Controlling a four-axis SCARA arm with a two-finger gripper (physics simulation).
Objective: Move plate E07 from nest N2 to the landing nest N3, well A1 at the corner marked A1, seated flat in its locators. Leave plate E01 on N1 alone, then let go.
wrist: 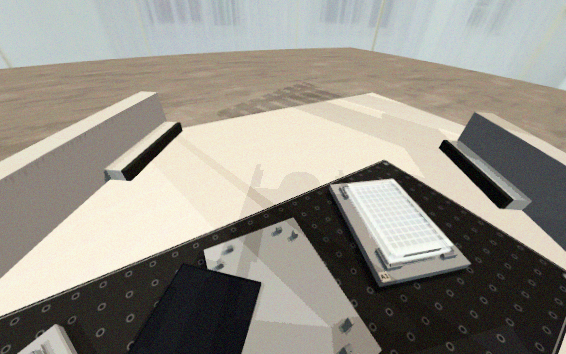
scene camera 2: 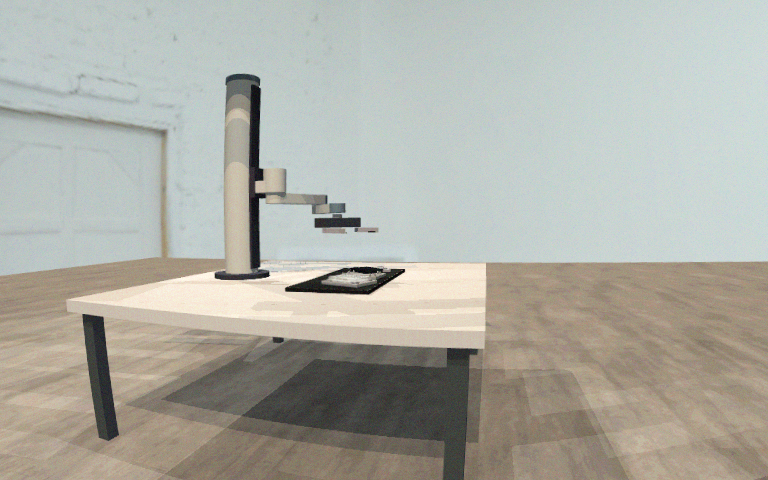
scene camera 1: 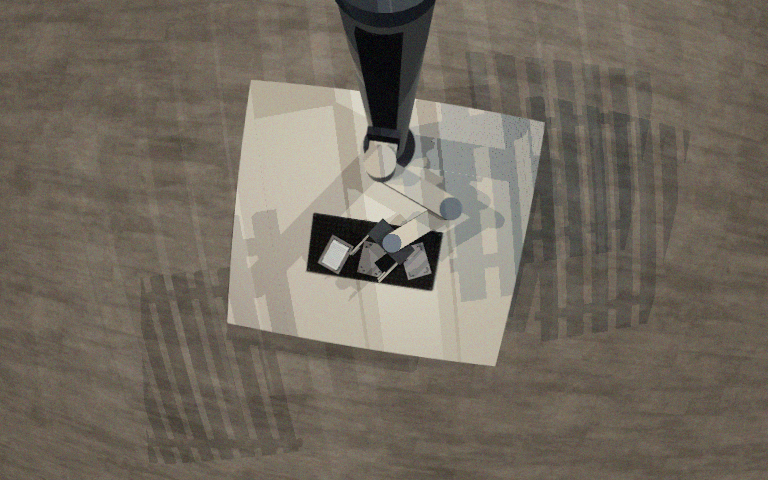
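My gripper [scene camera 1: 373,258] [scene camera 2: 350,230] [wrist: 310,119] is open and empty, high above the nests. A black plate [scene camera 1: 385,262] [wrist: 200,312] lies skewed over one edge of the middle nest [scene camera 1: 368,264] [wrist: 295,280], off its row of locators; its tilt is hard to tell. A white clear-welled plate [scene camera 1: 335,253] [wrist: 397,217] sits on the left nest in scene camera 1, whose base [wrist: 361,235] bears an A1 label [wrist: 384,276]. The right nest [scene camera 1: 417,263] bears no plate that I can see. The plates' E01 and E07 names are not readable.
The nests stand on a black perforated board [scene camera 1: 317,226] [scene camera 2: 308,287] [wrist: 320,200] on a cream table [scene camera 1: 283,141] [scene camera 2: 226,316] [wrist: 165,200]. The arm's column [scene camera 1: 385,79] [scene camera 2: 237,186] rises behind the board.
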